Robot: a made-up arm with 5 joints.
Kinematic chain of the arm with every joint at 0, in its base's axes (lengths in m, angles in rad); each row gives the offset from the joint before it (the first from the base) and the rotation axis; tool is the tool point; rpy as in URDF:
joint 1: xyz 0.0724 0 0.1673 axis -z
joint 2: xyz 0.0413 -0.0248 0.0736 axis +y
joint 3: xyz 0.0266 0 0.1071 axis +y
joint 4: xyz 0.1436 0 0.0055 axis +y
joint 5: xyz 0.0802 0.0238 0 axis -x
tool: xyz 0 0 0 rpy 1.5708 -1.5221 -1.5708
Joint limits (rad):
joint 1: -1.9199..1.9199
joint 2: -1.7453..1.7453
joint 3: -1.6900..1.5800
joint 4: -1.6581..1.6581
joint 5: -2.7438..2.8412
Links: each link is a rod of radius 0.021 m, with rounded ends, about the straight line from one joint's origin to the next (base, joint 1, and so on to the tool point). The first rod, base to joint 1, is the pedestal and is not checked.
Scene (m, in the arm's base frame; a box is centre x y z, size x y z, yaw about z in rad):
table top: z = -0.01
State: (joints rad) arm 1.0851 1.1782 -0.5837 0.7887 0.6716
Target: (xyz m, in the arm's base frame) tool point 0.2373 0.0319 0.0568
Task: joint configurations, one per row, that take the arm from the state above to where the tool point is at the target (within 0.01 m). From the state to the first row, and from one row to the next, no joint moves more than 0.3 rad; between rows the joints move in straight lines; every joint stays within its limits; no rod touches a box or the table.
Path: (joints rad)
1: 0.8287 1.1962 -0.4943 0.8522 0.6716
2: 0.5722 1.2142 -0.4050 0.9157 0.6716
3: 0.3158 1.2321 -0.3156 0.9792 0.6716
4: 0.0594 1.2501 -0.2262 1.0427 0.6716
5: -0.1970 1.2681 -0.1369 1.1063 0.6716

